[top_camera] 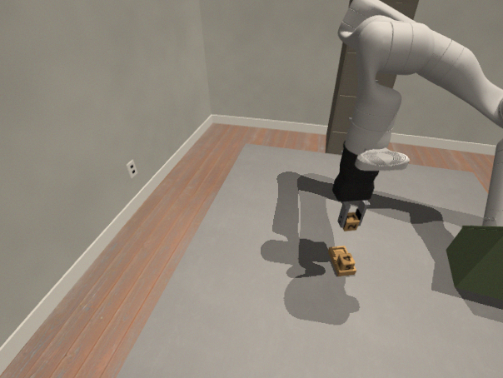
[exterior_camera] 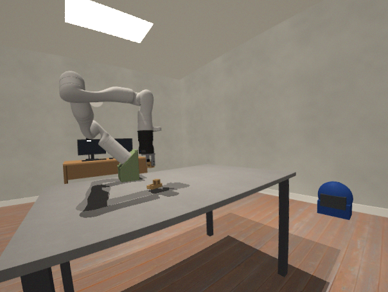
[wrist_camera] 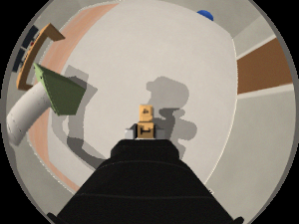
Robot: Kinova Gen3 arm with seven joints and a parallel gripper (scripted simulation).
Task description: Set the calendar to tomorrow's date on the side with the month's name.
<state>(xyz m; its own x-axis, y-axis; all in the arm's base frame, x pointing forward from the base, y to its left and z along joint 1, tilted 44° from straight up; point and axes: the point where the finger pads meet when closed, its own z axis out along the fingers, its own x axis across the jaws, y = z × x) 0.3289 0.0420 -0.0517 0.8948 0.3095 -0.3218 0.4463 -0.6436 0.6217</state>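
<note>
Right now my hand is 13 cm above the tray, 2 cm to the right of it and 1 cm past it.
</note>
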